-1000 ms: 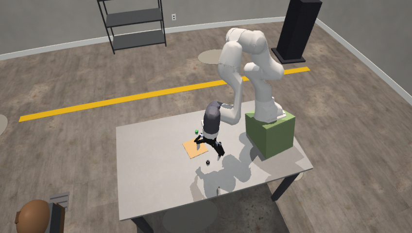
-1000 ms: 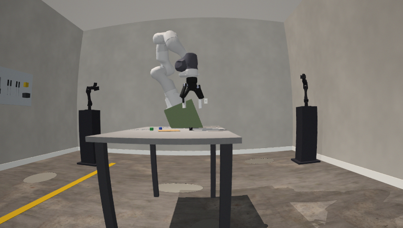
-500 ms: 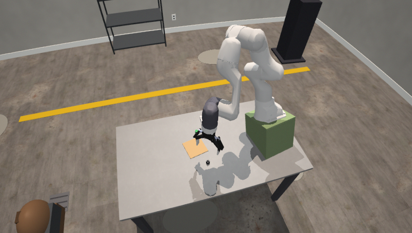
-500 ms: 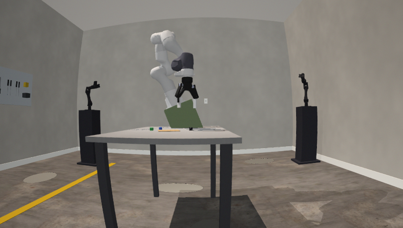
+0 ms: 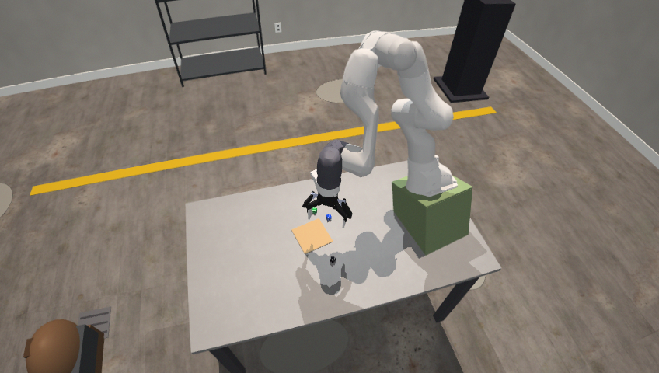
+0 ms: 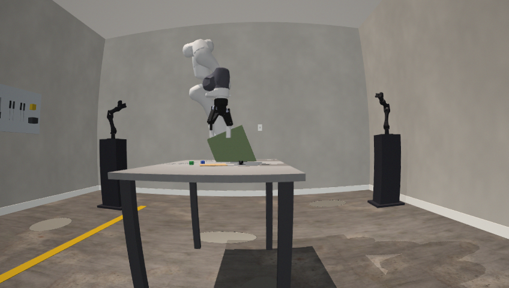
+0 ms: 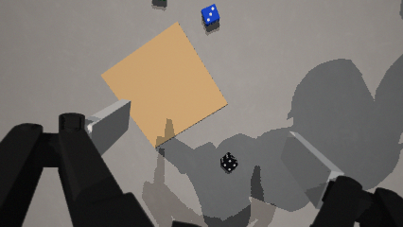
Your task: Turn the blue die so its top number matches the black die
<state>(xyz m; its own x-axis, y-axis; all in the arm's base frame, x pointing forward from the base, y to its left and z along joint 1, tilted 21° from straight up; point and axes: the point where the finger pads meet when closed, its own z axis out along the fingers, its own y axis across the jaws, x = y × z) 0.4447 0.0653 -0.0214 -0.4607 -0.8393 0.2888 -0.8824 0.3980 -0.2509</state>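
My gripper is now 4 cm past the blue die, 11 cm to the left of it and 15 cm above it. Round my hand: green die (2 cm ahead, 16 cm to the right, 15 cm below); mat (6 cm ahead, 3 cm to the right, 16 cm below); black die (1 cm behind, 11 cm to the left, 15 cm below).
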